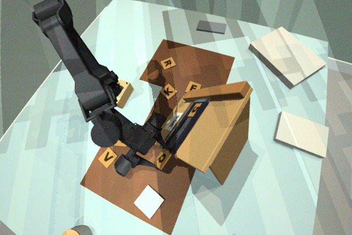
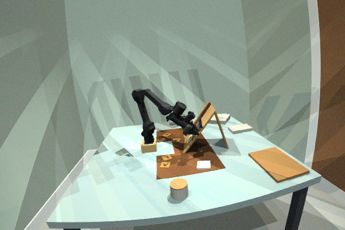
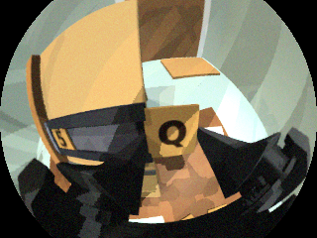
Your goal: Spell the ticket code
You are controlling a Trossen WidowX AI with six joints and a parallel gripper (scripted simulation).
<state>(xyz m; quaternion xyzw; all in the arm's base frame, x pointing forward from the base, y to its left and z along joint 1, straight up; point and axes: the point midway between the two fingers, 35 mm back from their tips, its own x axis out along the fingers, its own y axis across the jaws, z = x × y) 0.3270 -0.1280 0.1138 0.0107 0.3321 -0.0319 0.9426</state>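
Now: gripper tip 18 cm to the right of the s tile and 1 cm short of it. The rest, counted from my gripper tip: q tile right at my gripper tip; l tile 22 cm behind, 15 cm below, 2 cm to the right; white ticket 14 cm to the left, 9 cm below, 5 cm behind.
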